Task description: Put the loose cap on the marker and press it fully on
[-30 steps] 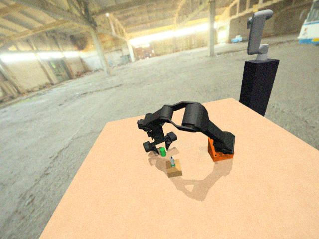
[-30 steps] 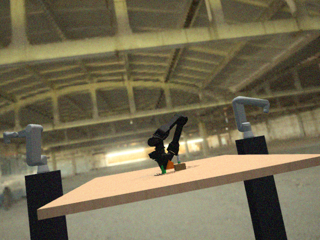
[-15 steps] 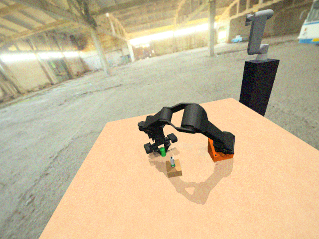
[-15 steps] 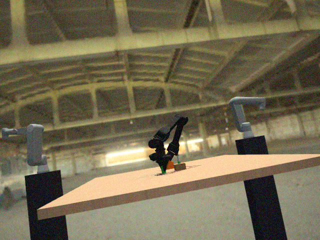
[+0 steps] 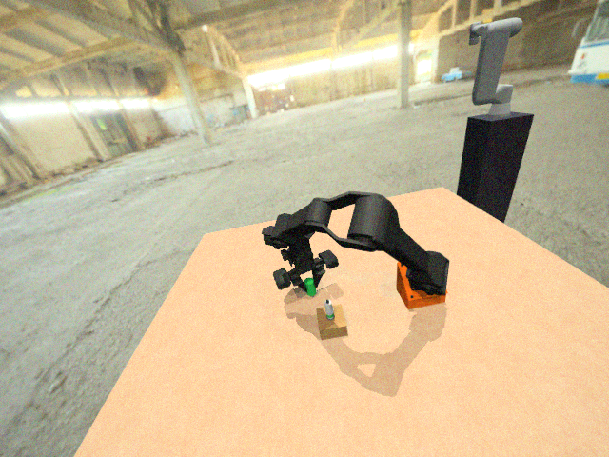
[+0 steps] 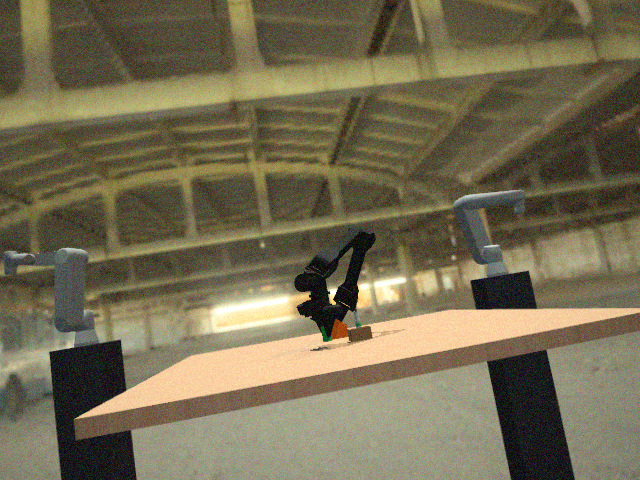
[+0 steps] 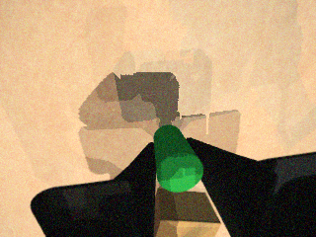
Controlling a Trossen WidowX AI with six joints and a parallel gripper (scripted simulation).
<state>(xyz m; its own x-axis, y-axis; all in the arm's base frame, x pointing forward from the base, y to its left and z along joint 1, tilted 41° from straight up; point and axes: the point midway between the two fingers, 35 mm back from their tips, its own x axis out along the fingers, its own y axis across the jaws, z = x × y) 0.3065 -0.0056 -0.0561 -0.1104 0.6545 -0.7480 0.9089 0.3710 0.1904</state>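
Right now my gripper tip is 11 cm to the right of the holder block, 6 cm past it and 1 cm above it. Also, from my gripper tip: green cap 1 cm above.
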